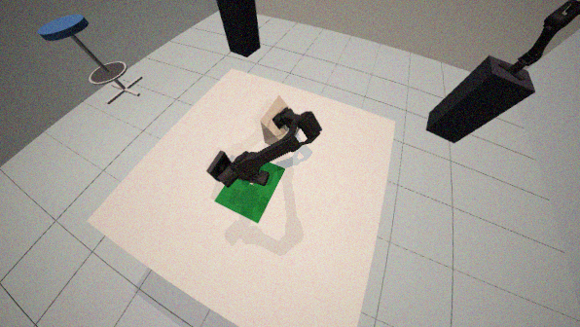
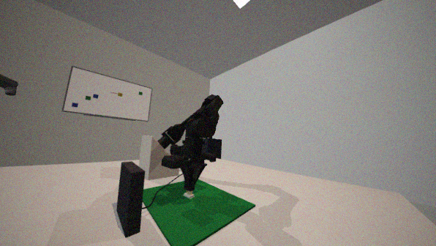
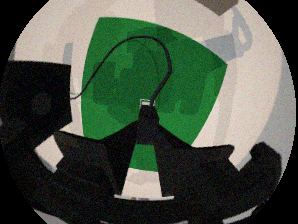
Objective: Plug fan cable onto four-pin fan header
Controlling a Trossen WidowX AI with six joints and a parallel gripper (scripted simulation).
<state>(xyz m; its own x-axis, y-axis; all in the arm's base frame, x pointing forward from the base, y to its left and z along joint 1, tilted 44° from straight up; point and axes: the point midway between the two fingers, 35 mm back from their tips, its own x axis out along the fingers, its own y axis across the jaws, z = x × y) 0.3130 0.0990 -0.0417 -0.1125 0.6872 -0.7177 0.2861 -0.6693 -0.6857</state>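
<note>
My gripper tip is 40 mm above the pale four-pin header and 10 mm past it. Also, from my gripper tip: black plug 10 mm behind, 10 mm above; then black fan 160 mm to the right, 30 mm ahead, 20 mm above; then green board 50 mm below, 10 mm ahead.
</note>
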